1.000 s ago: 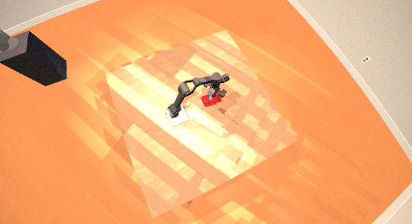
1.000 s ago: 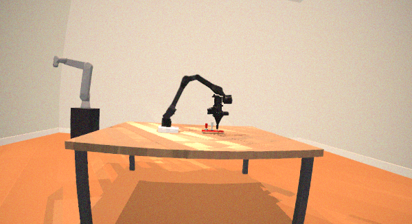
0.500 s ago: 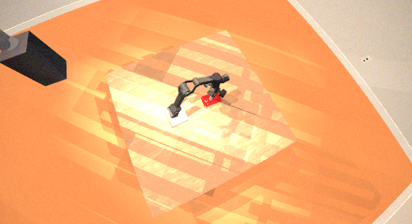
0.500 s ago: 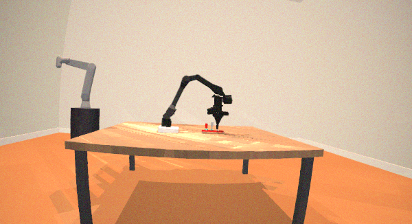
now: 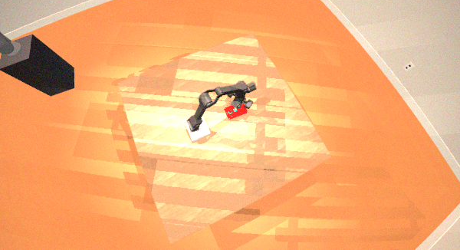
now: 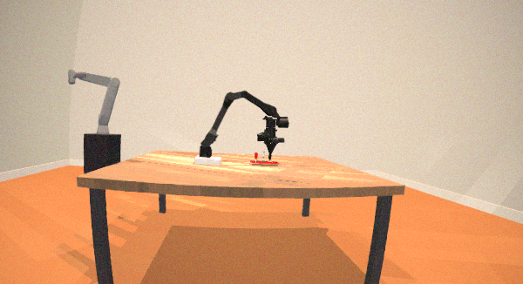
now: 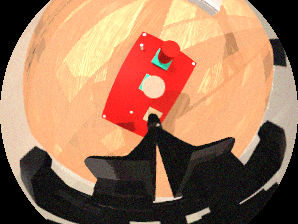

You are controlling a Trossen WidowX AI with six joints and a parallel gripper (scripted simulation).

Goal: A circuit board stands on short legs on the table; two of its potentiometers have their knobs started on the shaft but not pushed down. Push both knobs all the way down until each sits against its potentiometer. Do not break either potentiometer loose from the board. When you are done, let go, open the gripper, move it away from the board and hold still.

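The black knob is 10 mm below my gripper tip. The rest, counted from my gripper tip: red knob (80 mm behind, 30 mm to the right, 10 mm below).
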